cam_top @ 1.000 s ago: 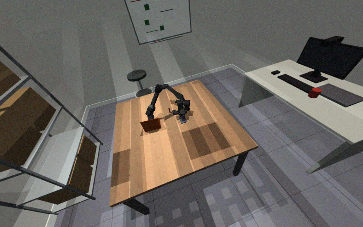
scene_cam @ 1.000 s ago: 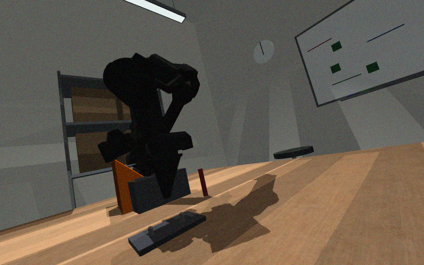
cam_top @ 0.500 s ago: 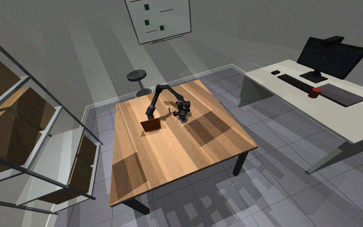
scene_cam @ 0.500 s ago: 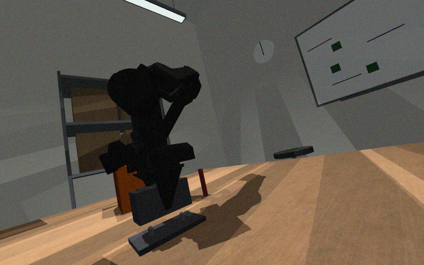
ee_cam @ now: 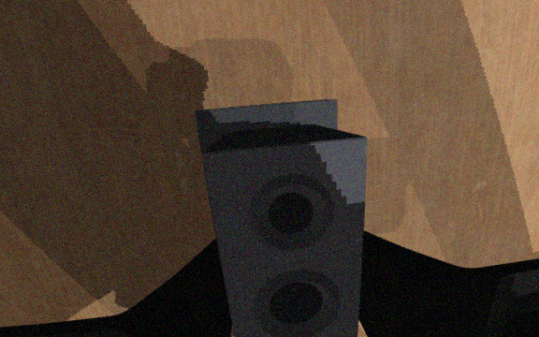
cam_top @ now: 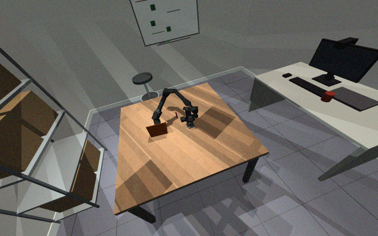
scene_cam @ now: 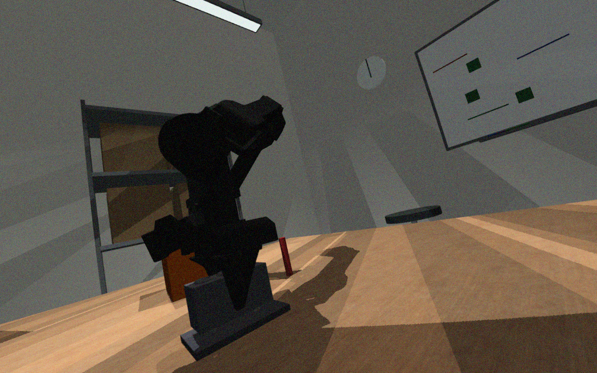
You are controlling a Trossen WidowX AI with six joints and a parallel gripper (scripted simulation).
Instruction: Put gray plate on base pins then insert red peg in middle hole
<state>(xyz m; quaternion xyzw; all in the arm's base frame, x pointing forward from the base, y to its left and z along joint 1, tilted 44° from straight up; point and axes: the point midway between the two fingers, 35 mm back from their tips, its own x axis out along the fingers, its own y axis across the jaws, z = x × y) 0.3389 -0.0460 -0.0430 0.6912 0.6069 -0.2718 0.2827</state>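
Right now the base is 2 cm below my gripper tip. The rest, counted from my gripper tip: gray plate 3 cm above; then red peg 11 cm behind, 17 cm to the left, 2 cm above.
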